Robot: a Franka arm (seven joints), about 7 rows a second.
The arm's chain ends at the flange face. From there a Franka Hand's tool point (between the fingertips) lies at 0.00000 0.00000 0.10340 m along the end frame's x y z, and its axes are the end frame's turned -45 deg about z.
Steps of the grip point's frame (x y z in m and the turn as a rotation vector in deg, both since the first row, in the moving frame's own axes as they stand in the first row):
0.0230, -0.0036, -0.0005, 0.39, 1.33, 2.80
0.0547, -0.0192, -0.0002, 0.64, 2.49, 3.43
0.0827, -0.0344, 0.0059, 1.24, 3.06, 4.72
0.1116, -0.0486, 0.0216, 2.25, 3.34, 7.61
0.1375, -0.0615, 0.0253, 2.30, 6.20, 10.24
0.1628, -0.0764, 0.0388, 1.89, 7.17, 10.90
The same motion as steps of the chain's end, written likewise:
0.0125, -0.0166, -0.0005, 1.22, 0.66, 2.80
0.0226, -0.0483, -0.0001, 2.21, 1.31, 3.43
0.0316, -0.0774, 0.0061, 3.04, 1.29, 4.72
0.0427, -0.1063, 0.0219, 3.95, 0.77, 7.61
0.0478, -0.1304, 0.0260, 6.01, 2.76, 10.24
0.0533, -0.1583, 0.0397, 6.41, 3.73, 10.90

